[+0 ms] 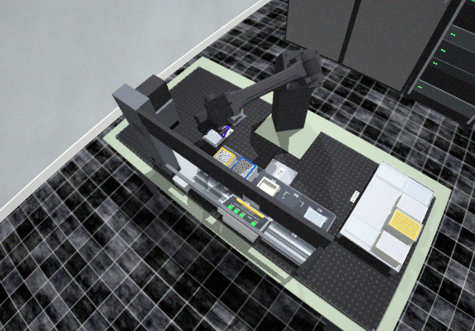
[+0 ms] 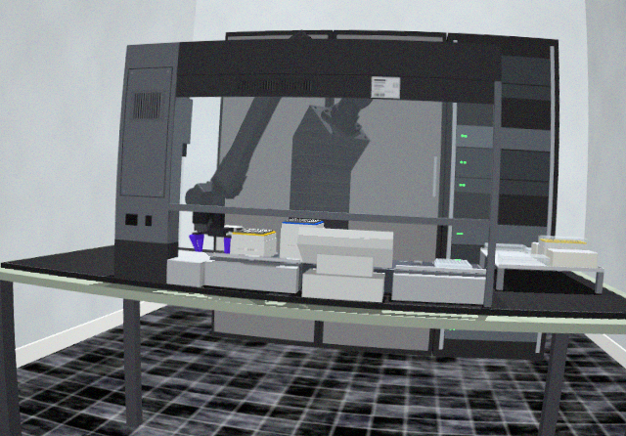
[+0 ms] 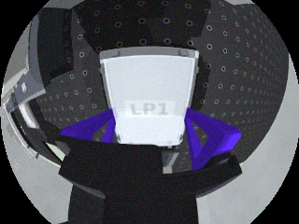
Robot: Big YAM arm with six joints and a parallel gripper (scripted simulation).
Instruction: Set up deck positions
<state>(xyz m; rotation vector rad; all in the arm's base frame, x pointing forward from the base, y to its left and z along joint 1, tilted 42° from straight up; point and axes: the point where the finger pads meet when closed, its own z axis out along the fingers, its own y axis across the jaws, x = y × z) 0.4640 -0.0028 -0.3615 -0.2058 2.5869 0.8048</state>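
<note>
My gripper is now right at the clear plate lid. From my hand the other things lie so: blue-rimmed tip rack: 60 mm ahead, 340 mm to the left, 110 mm above; then yellow-rimmed tip rack: 110 mm ahead, 220 mm to the left, 80 mm above; then ready button box: 150 mm behind, 20 mm to the right, 50 mm above.
</note>
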